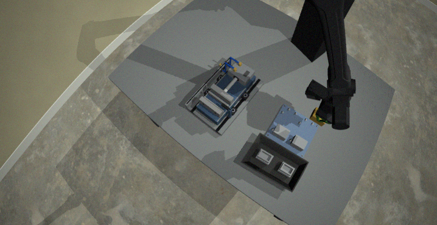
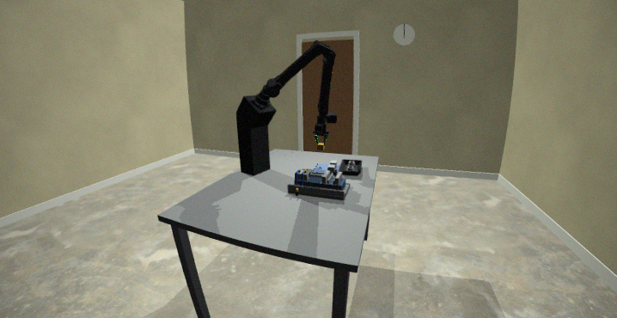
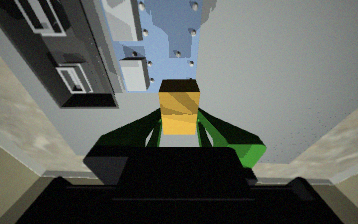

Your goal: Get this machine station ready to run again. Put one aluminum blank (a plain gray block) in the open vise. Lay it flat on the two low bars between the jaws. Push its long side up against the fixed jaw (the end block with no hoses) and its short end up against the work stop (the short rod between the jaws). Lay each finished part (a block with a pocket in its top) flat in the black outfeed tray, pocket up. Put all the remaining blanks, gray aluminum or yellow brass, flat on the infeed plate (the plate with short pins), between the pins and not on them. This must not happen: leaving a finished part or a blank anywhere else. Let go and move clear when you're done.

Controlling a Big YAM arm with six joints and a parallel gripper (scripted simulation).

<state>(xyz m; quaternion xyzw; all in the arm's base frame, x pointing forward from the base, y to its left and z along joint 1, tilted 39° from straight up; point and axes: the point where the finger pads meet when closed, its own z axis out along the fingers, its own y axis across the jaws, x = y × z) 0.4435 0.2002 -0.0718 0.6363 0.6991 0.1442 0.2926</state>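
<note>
Right now the yellow brass blank is 20 mm below my hand. Round my hand: moving jaw: 370 mm to the right, 110 mm ahead, 80 mm below; blue infeed plate: 160 mm below, 50 mm to the right, 50 mm ahead; white rod: 370 mm to the right, 80 mm below, 60 mm ahead.
</note>
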